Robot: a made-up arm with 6 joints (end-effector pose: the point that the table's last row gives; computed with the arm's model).
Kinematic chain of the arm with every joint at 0, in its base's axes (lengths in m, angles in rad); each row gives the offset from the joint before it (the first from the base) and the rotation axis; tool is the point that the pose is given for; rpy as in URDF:
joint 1: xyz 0 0 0.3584 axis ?
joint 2: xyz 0 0 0 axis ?
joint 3: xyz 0.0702 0 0.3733 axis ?
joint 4: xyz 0.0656 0 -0.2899 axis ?
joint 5: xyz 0 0 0 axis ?
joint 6: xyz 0.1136 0 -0.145 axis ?
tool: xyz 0 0 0 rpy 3.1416 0 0
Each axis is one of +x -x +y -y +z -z.
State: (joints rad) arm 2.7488 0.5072 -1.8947 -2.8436 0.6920 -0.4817
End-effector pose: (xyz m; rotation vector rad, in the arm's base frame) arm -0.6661 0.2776 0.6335 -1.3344 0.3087 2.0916
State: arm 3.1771 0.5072 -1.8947 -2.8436 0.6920 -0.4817
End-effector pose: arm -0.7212 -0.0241 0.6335 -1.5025 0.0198 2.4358
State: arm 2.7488 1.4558 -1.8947 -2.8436 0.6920 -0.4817
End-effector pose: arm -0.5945 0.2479 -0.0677 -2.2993 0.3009 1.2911
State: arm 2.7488 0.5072 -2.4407 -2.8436 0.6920 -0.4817
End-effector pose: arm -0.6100 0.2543 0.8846 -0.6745 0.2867 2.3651
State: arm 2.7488 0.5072 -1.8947 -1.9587 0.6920 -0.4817
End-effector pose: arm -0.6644 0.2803 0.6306 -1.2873 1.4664 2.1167
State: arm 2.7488 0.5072 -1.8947 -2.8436 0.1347 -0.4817
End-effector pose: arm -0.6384 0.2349 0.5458 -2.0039 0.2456 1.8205
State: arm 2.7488 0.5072 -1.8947 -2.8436 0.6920 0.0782
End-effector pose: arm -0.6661 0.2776 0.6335 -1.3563 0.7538 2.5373
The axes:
joint 1: +z
joint 2: +y
joint 3: +y
joint 4: -z
joint 5: +y
joint 6: -z

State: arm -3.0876 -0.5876 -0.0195 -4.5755 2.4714 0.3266
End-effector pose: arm -0.0566 -0.1807 0.5567 0.1737 0.8706 -1.4480
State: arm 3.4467 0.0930 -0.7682 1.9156 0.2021 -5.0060
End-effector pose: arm -0.4222 -0.0519 0.3922 2.6283 0.4264 -0.9759
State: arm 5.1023 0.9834 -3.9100 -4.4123 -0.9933 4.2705
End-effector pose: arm -0.0113 -0.4338 0.7768 -0.0500 -1.1971 1.5232
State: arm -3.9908 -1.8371 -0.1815 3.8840 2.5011 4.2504
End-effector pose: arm 0.2527 -0.1053 0.6096 0.6515 1.3744 0.0158
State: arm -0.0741 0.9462 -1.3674 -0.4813 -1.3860 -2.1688
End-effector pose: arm 0.6236 0.0296 0.4188 0.2682 1.4284 0.9834
